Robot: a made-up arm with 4 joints.
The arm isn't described. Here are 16 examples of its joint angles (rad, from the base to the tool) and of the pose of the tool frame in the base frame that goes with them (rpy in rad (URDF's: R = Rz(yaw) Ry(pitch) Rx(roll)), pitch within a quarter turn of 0, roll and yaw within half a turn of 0; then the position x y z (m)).
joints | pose
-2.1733 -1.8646 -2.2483 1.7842 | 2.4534 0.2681 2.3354 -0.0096 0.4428 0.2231
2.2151 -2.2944 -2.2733 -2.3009 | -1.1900 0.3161 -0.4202 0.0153 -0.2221 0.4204
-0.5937 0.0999 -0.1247 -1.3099 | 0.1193 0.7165 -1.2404 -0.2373 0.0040 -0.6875
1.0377 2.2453 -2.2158 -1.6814 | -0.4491 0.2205 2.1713 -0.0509 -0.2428 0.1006
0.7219 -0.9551 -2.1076 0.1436 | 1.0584 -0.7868 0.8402 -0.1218 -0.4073 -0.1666
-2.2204 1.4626 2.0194 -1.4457 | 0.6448 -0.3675 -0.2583 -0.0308 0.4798 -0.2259
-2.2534 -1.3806 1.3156 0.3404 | 0.6067 0.5006 -0.9707 -0.0288 0.7468 -0.0938
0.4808 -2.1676 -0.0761 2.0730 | -2.4245 0.9115 1.2115 0.2701 -0.5168 0.0773
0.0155 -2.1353 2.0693 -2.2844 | 0.9323 1.1524 2.1163 -0.1030 -0.5289 -0.3707
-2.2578 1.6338 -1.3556 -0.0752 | 2.8172 -0.6635 1.7443 -0.3065 0.2390 0.0626
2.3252 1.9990 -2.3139 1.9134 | -1.1746 -0.4693 0.5279 -0.0519 -0.0312 0.3052
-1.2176 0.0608 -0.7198 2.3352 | -2.0882 -0.7588 -2.7194 -0.2497 0.5049 -0.4235
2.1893 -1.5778 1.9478 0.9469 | 2.4383 0.0985 0.7164 -0.1432 -0.0560 0.7996
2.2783 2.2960 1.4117 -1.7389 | 2.4447 -0.4746 -0.3369 -0.0509 0.2455 0.6750
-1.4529 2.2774 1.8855 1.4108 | 0.0526 0.2486 -2.5743 0.0444 0.1705 -0.4981
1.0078 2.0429 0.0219 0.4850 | -2.0350 0.9479 -2.3535 -0.3180 -0.2788 0.4457
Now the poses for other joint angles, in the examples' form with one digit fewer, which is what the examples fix.
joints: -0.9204 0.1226 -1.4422 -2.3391
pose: -2.494 0.467 2.626 -0.234 0.327 -0.368
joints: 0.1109 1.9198 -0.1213 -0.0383
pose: -2.619 1.188 -2.753 -0.361 -0.425 0.054
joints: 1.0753 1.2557 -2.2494 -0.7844
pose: 0.252 0.913 -2.090 -0.150 -0.254 0.114
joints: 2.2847 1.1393 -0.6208 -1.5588
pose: 1.216 -0.897 2.565 -0.445 -0.063 0.553
